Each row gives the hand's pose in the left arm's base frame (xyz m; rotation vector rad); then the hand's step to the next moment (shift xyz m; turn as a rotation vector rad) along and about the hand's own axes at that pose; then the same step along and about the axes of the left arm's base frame.
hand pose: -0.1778 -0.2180 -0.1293 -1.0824 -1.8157 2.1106
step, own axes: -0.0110 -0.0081 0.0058 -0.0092 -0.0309 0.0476
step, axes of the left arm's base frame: 0.0018 -0.0086 0.0120 -0.0322 -0.0352 0.0321
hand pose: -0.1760 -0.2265 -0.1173 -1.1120 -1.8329 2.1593
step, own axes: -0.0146 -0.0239 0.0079 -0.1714 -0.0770 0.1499
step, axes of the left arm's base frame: -0.0027 -0.0074 0.0280 0.0100 -0.1888 0.1484
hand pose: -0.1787 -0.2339 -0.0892 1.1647 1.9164 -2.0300
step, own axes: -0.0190 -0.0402 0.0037 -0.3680 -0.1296 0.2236
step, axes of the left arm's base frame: -0.0111 -0.0033 0.0431 0.0849 -0.3247 0.2993
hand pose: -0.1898 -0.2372 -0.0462 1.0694 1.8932 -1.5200
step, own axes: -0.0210 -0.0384 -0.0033 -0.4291 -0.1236 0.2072
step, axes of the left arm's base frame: -0.0187 -0.0055 0.0393 0.1267 -0.3251 0.3472
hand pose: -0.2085 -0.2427 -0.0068 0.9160 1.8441 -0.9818
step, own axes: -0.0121 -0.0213 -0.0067 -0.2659 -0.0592 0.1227
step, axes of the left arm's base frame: -0.0159 -0.0058 0.0189 0.0917 -0.1890 0.2124
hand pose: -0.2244 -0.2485 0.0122 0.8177 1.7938 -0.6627
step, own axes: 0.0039 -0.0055 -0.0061 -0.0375 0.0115 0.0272
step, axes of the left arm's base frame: -0.0088 0.0021 -0.0013 0.0341 -0.0218 0.0253
